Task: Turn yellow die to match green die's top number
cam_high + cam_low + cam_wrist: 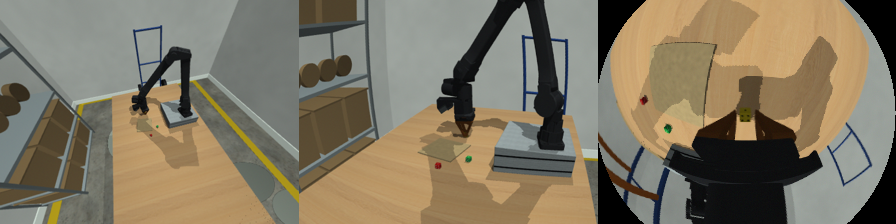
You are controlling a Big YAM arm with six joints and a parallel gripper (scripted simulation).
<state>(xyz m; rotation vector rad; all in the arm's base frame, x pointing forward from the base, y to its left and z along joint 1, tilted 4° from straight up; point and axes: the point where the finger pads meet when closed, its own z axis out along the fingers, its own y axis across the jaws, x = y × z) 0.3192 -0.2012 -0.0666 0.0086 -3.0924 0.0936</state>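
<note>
Now: the yellow die 1 cm below my hand. Also, from my hand: red die (26 cm to the left, 4 cm ahead, 1 cm below); then green die (20 cm to the left, 5 cm behind, 1 cm below); then tan mat (13 cm to the left, 5 cm ahead, 1 cm below).
</note>
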